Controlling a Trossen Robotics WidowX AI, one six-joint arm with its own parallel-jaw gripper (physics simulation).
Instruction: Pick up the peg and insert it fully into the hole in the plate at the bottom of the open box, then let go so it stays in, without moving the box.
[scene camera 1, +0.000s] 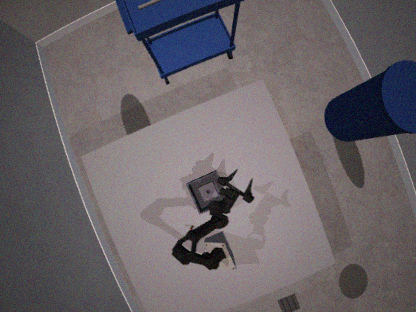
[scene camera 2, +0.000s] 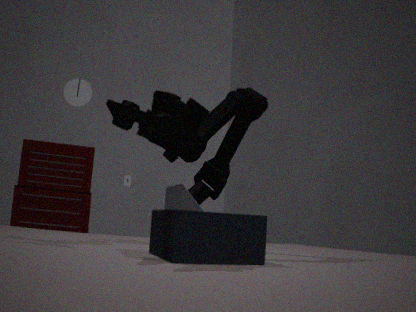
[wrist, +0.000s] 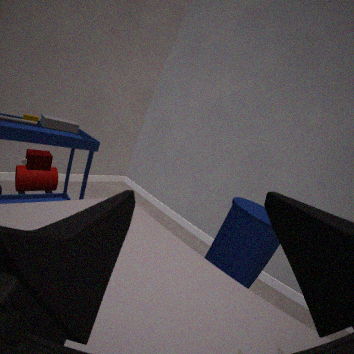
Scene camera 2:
my gripper: 119, 105
dark box: 178, 236
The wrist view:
my gripper: 201, 198
